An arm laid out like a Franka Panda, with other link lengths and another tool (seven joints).
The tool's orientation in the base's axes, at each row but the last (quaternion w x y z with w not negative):
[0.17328 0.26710 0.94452 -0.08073]
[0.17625 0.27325 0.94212 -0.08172]
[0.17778 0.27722 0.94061 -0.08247]
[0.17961 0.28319 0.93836 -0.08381]
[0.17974 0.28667 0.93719 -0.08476]
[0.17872 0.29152 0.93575 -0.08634]
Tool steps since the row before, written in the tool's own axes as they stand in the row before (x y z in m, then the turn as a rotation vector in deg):
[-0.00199 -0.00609 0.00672 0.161 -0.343 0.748]
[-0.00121 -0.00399 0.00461 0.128 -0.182 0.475]
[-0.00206 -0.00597 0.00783 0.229 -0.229 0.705]
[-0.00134 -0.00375 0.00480 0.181 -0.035 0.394]
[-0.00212 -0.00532 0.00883 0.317 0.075 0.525]
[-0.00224 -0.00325 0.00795 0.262 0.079 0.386]
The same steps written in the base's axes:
[0.00025 -0.00774 -0.00513 -0.098 -0.396 -0.732]
[0.00011 -0.00508 -0.00358 -0.063 -0.209 -0.477]
[0.00059 -0.00797 -0.00611 -0.102 -0.257 -0.725]
[0.00032 -0.00501 -0.00370 -0.046 -0.040 -0.431]
[0.00116 -0.00776 -0.00702 -0.050 0.085 -0.610]
[0.00210 -0.00592 -0.00628 -0.046 0.097 -0.461]

